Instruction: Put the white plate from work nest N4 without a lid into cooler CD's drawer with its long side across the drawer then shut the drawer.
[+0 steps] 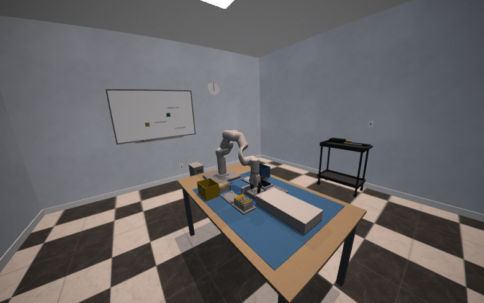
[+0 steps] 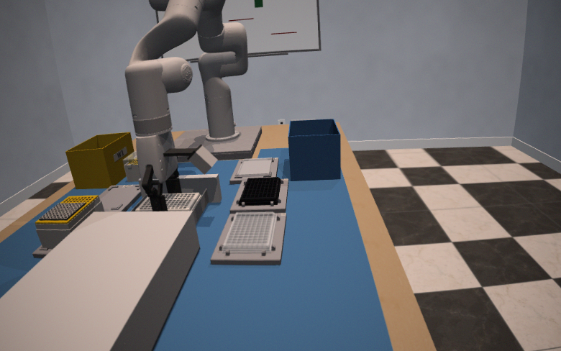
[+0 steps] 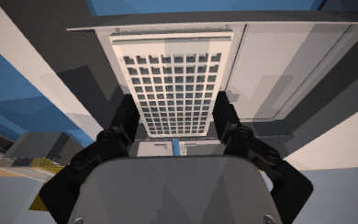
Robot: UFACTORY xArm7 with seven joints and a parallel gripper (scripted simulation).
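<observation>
My gripper is now 30 mm short of the drawer, 20 mm above it and 10 mm to the right of it. Also, from my hand: yellow tip box (180 mm to the right, 110 mm ahead, 10 mm above); clear plate (200 mm to the left, 40 mm ahead, 30 mm below); white plate (10 mm below).
</observation>
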